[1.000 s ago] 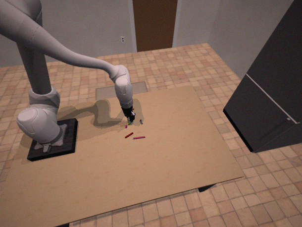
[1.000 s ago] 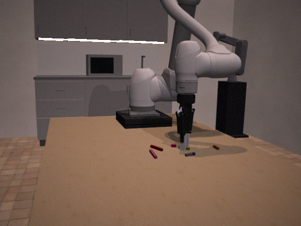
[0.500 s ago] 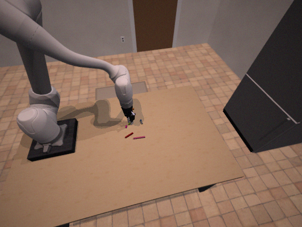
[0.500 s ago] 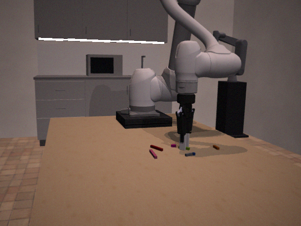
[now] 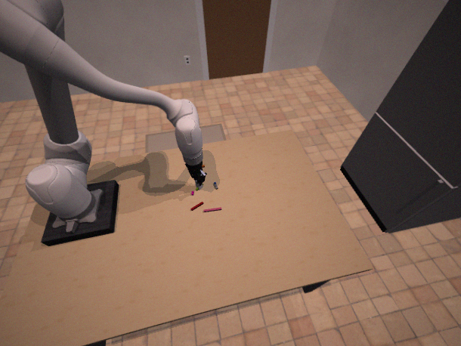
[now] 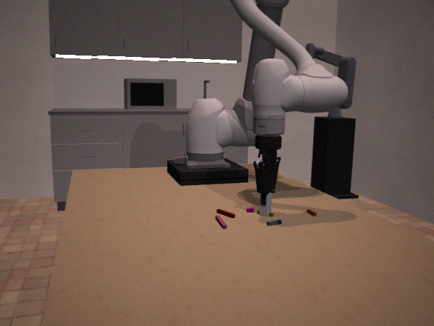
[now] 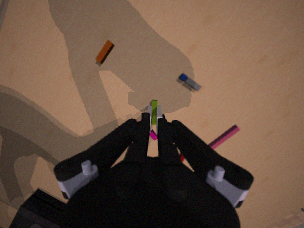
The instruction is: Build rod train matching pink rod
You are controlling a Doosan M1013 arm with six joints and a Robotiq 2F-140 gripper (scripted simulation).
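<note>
The lime rod lies 30 mm below my hand. Also, from my hand: magenta rod: 40 mm behind, 30 mm to the right, 30 mm below; then grey rod: 90 mm ahead, 10 mm to the right, 30 mm below; then blue rod: 90 mm ahead, 10 mm to the left, 30 mm below.
</note>
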